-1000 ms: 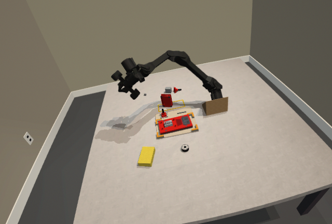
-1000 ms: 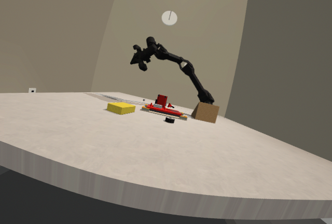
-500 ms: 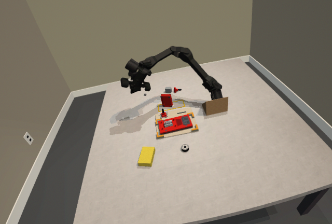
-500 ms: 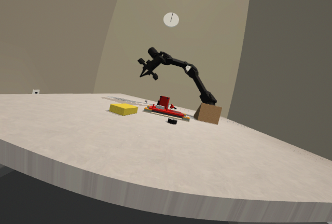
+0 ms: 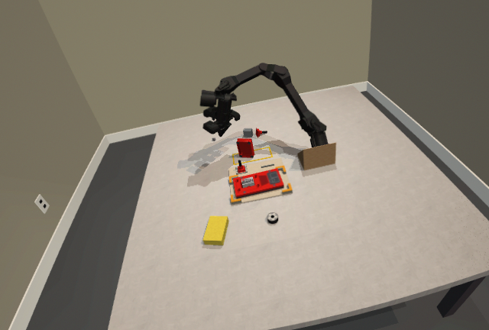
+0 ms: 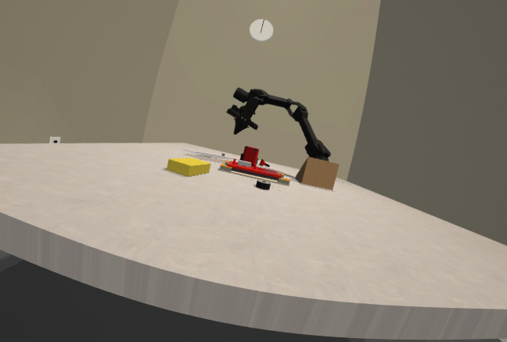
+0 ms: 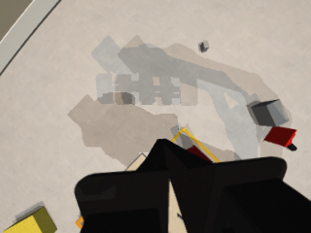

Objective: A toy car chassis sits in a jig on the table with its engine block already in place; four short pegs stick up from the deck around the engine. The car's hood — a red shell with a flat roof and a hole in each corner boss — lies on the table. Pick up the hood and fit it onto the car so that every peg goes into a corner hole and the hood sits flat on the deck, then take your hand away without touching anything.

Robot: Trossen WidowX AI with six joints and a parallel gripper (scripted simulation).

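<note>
The red hood lies 10 cm behind my gripper tip and 9 cm below it. Round my gripper tip: small black wheel: 16 cm behind, 41 cm to the left, 13 cm below; then grey engine block: 9 cm behind, 22 cm to the left, 12 cm below; then yellow block: 5 cm ahead, 42 cm to the left, 13 cm below.
</note>
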